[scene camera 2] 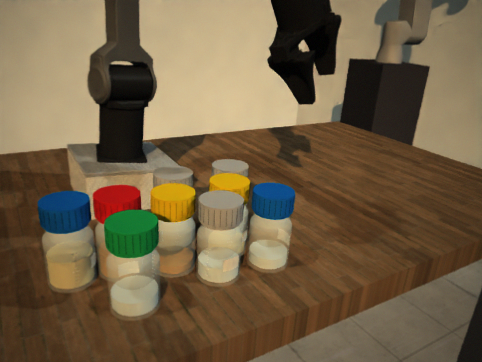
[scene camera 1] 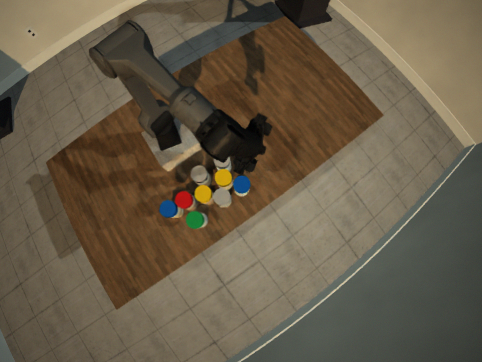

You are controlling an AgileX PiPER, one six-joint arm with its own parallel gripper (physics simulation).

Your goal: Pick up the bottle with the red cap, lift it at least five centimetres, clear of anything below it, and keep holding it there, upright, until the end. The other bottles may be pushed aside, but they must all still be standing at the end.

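Note:
The bottle with the red cap stands upright on the wooden table. A blue-capped bottle is close on its left, a green-capped bottle stands in front and hides part of its body in scene camera 2, and a yellow-capped bottle is close on its right. My gripper is open, with nothing between its fingers. It hangs high above the table, to the right of the red-capped bottle and behind the right-hand bottles.
Other upright bottles stand to the right: grey caps, a second yellow cap and a second blue cap. The arm's base block is behind them.

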